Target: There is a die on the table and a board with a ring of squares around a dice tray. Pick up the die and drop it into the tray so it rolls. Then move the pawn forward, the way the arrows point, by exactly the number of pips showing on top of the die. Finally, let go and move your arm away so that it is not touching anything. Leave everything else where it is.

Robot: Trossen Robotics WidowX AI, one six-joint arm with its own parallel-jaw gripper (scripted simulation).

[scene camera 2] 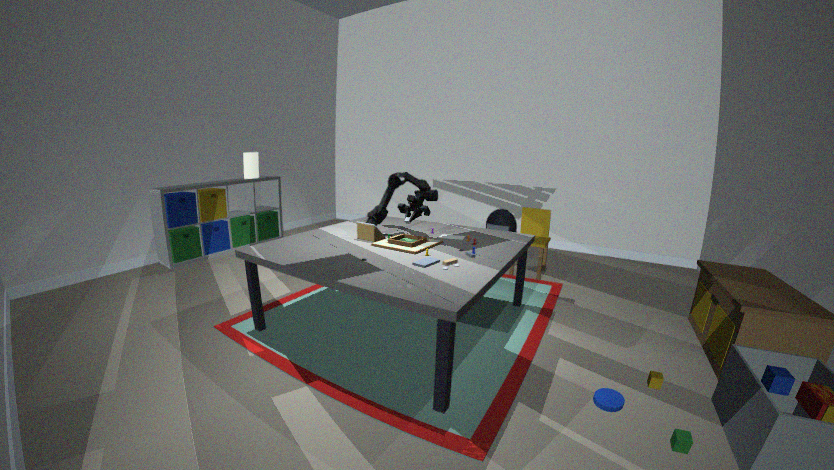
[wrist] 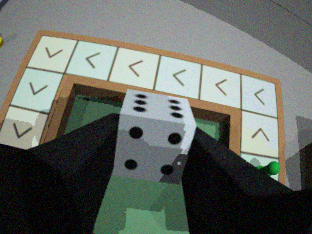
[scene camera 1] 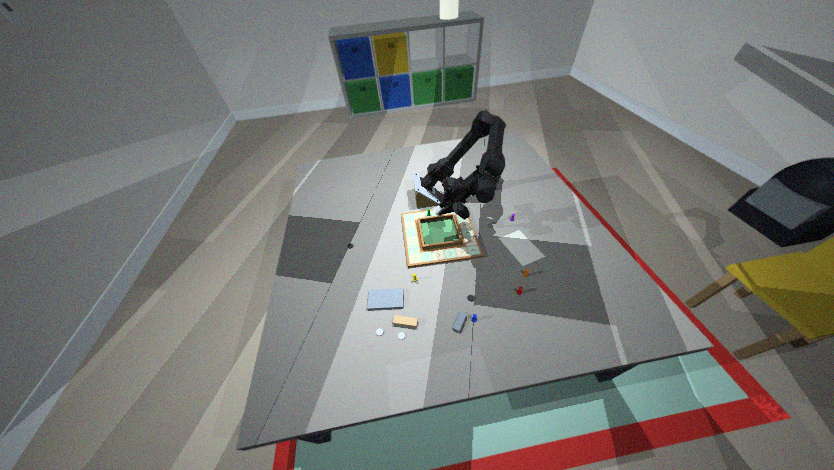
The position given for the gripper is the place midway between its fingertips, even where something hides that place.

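Gripper (scene camera 1: 438, 211), also in wrist view (wrist: 152, 130), holding a white die (wrist: 155, 132). Green dice tray (scene camera 1: 438, 231). Grey card (scene camera 1: 381, 298). White sheet (scene camera 1: 517, 243), out of frame in the wrist view.
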